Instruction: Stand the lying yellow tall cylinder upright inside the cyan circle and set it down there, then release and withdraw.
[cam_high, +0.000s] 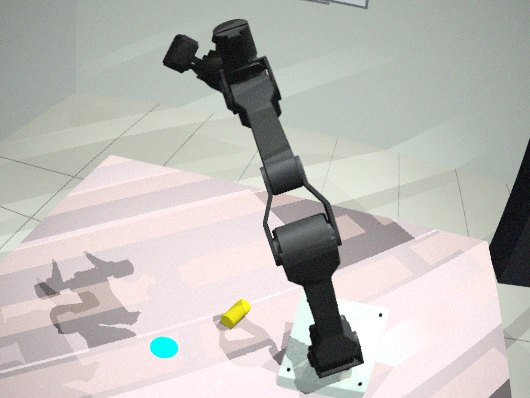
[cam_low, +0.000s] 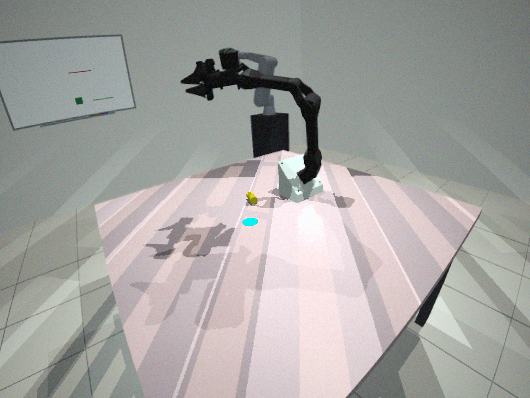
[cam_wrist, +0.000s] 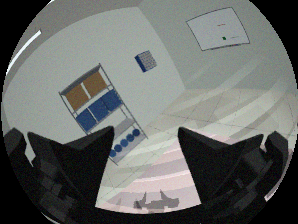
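Now: the yellow tall cylinder 49 cm below my gripper tip, 18 cm behind it and 14 cm to the left of it. Also, from my gripper tip: cyan circle 50 cm below, 27 cm to the left, 5 cm behind.
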